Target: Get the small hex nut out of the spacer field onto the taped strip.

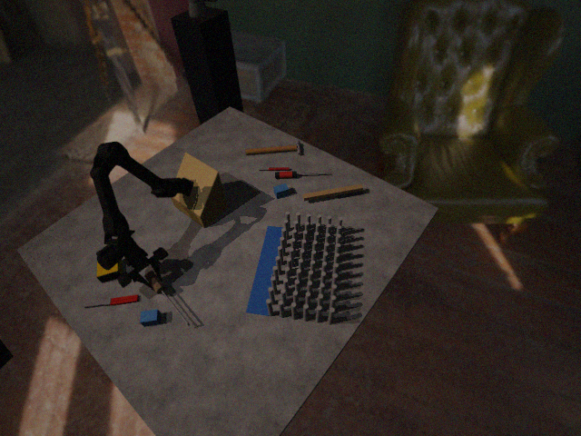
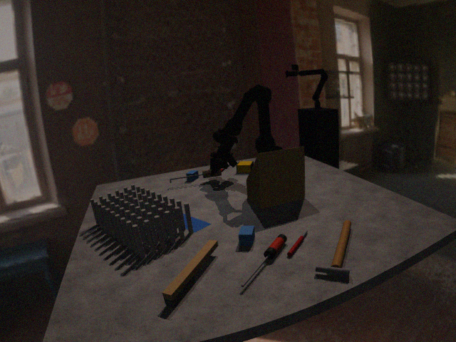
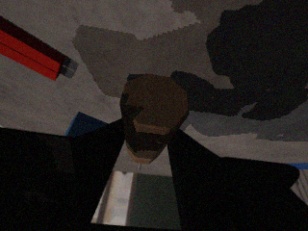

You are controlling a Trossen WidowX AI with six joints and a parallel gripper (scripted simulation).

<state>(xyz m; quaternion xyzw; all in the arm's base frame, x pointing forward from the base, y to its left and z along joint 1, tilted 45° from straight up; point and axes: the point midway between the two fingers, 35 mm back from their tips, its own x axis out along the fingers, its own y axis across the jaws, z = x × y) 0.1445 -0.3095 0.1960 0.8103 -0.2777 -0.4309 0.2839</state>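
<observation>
The brown-handled hook tool is 100 mm ahead of my gripper tip and 20 mm to the right of it. From my gripper tip the other things lie so: yellow block (220 mm behind, 60 mm to the right, 10 mm below); blue taped strip (290 mm to the left, 280 mm ahead, 30 mm below).
</observation>
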